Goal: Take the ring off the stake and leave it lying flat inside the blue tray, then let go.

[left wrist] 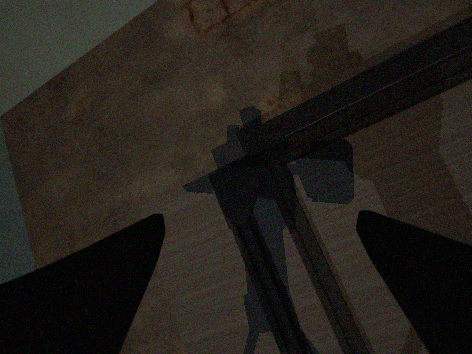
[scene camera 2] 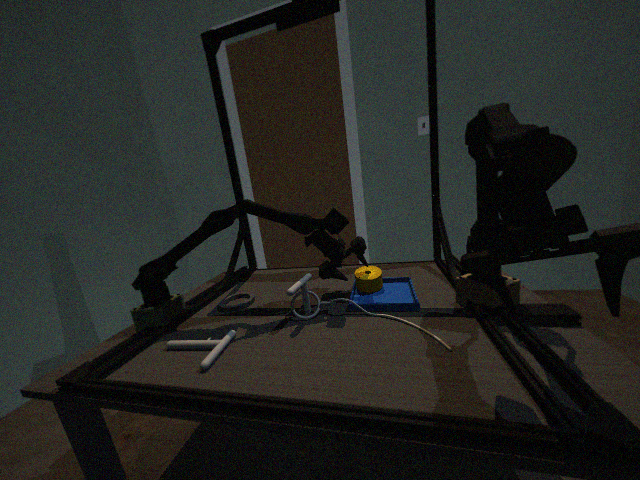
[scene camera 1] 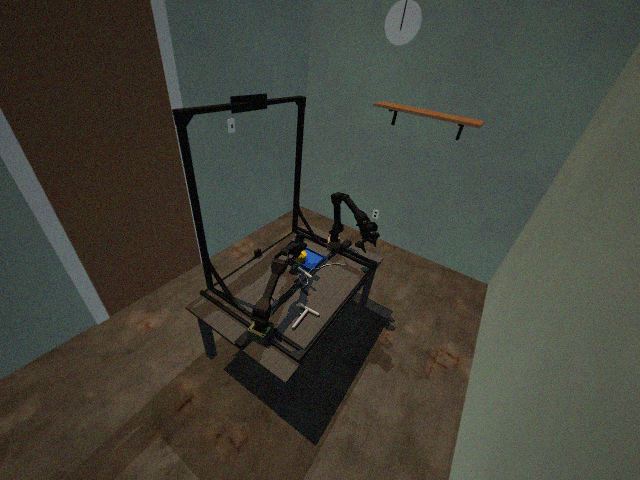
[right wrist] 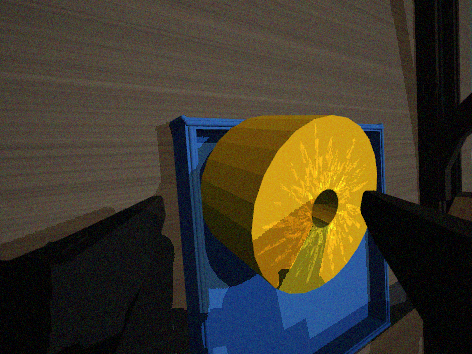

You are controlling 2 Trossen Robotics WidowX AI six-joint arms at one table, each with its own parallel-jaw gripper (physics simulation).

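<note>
The thick yellow ring lies flat in the blue tray, near its back left corner in scene camera 2. My right gripper is open around the ring's upper part, its fingertips apart on either side in the right wrist view. My left gripper is open and empty, raised near the right side of the table. A pale T-shaped post stands left of the tray in scene camera 2; I cannot tell whether it is the stake.
A pale cable loops by the post and runs rightward across the table. Another pale T-shaped piece lies at front left in scene camera 2. A dark frame rises behind the table.
</note>
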